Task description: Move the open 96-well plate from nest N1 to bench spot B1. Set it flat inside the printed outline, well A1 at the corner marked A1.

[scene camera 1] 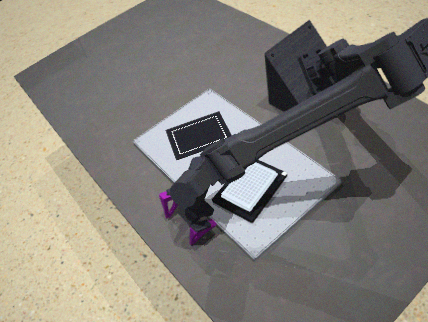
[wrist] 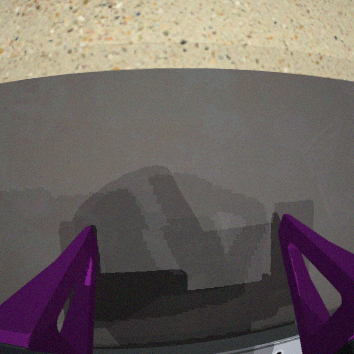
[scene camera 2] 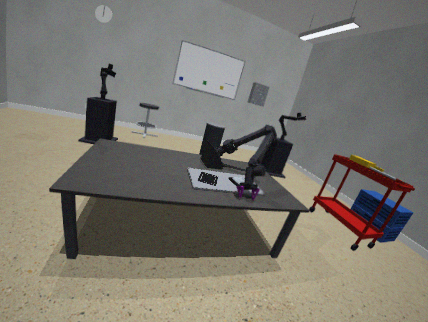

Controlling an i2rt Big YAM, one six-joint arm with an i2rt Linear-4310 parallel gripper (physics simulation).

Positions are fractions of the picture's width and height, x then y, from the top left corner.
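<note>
My gripper (scene camera 1: 0.42,0.72) is visible, and the wrist view shows the gripper (wrist: 0.54,0.65) as well. A white well plate (scene camera 1: 0.57,0.60) rests on a black nest pad; in the wrist view the plate is out of frame.
</note>
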